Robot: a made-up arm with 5 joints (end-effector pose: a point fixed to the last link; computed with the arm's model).
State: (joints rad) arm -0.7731 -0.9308 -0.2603 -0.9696 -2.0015
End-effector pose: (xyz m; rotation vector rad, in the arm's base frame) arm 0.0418 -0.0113 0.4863 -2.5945 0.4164 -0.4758
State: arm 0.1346 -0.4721 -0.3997 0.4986 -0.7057
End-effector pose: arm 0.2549 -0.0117 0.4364 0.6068 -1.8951 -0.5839
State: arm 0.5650 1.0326 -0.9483 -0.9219 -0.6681
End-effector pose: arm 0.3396 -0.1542 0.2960 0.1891 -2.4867 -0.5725
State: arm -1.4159 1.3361 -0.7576 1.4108 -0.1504
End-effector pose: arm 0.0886 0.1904 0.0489 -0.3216 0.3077 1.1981
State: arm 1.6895 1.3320 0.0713 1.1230 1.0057
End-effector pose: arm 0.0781 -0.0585 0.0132 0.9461 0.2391 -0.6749
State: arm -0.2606 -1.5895 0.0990 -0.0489 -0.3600
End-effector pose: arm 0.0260 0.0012 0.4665 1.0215 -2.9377 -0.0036
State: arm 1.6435 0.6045 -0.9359 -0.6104 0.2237
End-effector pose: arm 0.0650 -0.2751 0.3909 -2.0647 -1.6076 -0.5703
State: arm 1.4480 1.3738 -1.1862 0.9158 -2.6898
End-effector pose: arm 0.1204 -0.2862 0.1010 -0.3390 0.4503 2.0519
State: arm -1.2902 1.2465 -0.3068 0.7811 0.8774
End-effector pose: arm 0.1094 0.1766 0.0098 -0.0417 0.1773 2.1142
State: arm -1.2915 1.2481 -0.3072 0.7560 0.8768
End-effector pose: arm 0.1097 0.1787 0.0092 -0.0352 0.1491 2.1163
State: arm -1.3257 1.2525 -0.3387 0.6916 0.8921
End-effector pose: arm 0.1064 0.1912 0.0107 -0.0101 0.0412 2.1689
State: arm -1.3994 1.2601 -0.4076 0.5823 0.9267
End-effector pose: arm 0.0961 0.2155 0.0168 0.0439 -0.1647 2.2732
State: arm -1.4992 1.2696 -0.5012 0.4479 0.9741
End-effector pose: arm 0.0765 0.2451 0.0297 0.1295 -0.4390 2.3930
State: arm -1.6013 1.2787 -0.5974 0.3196 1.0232
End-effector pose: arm 0.0507 0.2704 0.0478 0.2338 -0.7214 2.4861
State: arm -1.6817 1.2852 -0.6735 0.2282 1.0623
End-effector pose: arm 0.0271 0.2855 0.0647 0.3264 -0.9404 2.5369
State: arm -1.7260 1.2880 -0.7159 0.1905 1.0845
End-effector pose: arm 0.0133 0.2914 0.0744 0.3772 -1.0493 2.5605
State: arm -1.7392 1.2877 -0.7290 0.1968 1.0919
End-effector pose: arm 0.0092 0.2920 0.0766 0.3854 -1.0624 2.5750
